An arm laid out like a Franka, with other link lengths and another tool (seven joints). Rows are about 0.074 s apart.
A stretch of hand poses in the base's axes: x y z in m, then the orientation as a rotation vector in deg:
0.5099 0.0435 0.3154 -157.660 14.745 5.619
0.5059 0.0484 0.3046 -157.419 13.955 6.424
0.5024 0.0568 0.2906 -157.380 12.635 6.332
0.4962 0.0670 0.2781 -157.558 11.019 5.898
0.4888 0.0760 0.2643 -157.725 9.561 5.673
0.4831 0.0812 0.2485 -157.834 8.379 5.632
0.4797 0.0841 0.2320 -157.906 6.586 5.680
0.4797 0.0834 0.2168 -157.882 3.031 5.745
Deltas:
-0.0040 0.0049 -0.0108 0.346 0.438 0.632
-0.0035 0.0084 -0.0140 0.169 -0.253 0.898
-0.0062 0.0102 -0.0125 -0.037 -0.524 1.077
-0.0074 0.0090 -0.0138 -0.050 -0.355 0.995
-0.0057 0.0052 -0.0158 -0.022 -0.189 0.824
-0.0034 0.0029 -0.0165 0.046 -0.211 1.259
0.0000 -0.0007 -0.0152 0.206 -0.438 2.485

